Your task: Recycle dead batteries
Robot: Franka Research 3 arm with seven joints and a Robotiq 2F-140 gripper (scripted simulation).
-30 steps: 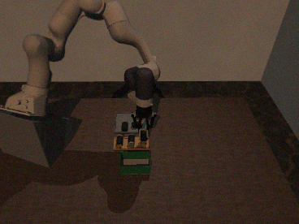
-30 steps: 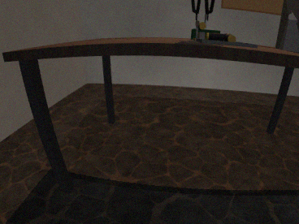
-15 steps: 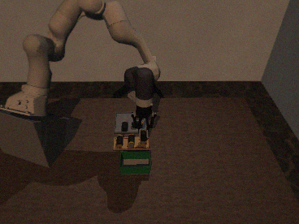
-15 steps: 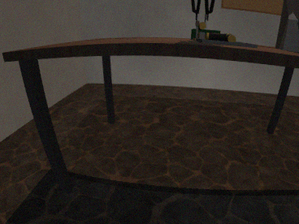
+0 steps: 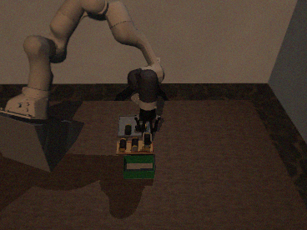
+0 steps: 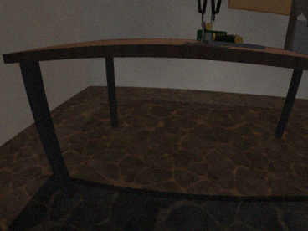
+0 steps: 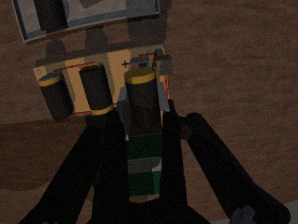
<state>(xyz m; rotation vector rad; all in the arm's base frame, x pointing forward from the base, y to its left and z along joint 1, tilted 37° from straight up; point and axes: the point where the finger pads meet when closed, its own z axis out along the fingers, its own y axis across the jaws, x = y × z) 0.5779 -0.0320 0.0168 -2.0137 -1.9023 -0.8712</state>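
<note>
Now: hand 2 cm short of the yellow bulb, 4 cm to the right of it and 2 cm above it. From my hand the other things lie so: grey tray (7 cm behind, 18 cm to the left, 9 cm below); green recycling box (4 cm behind, 16 cm to the right, 8 cm below).
</note>
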